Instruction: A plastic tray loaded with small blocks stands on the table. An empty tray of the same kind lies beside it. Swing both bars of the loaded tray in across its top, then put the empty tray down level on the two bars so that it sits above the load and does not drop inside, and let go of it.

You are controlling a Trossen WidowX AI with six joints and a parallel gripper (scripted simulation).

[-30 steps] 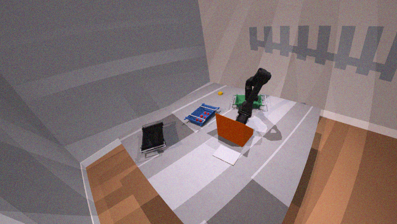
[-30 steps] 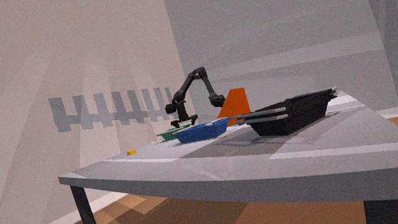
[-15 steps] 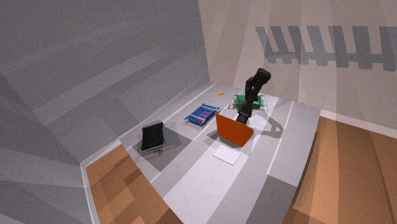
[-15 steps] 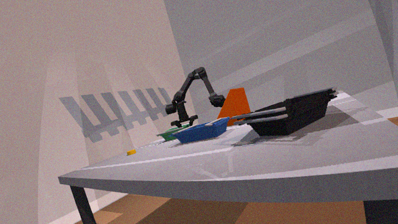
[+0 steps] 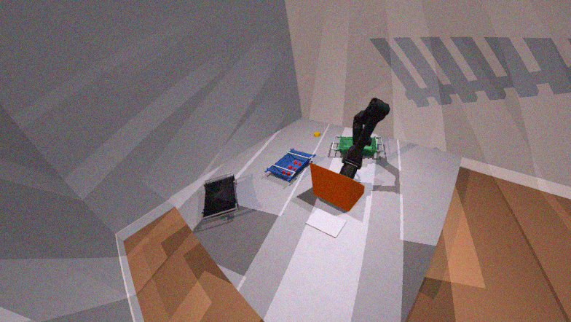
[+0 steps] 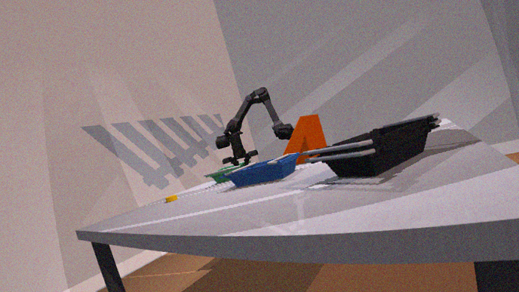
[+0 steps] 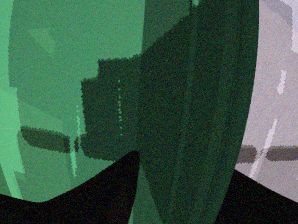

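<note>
Now: gripper tip 6 cm to the left of the green tray, 4 cm short of it and 3 cm below it. From my gripper tip the other things lie so: beige flat card: 50 cm to the left, 19 cm behind, 1 cm below; yellow block: 41 cm ahead, 6 cm to the right.
</note>
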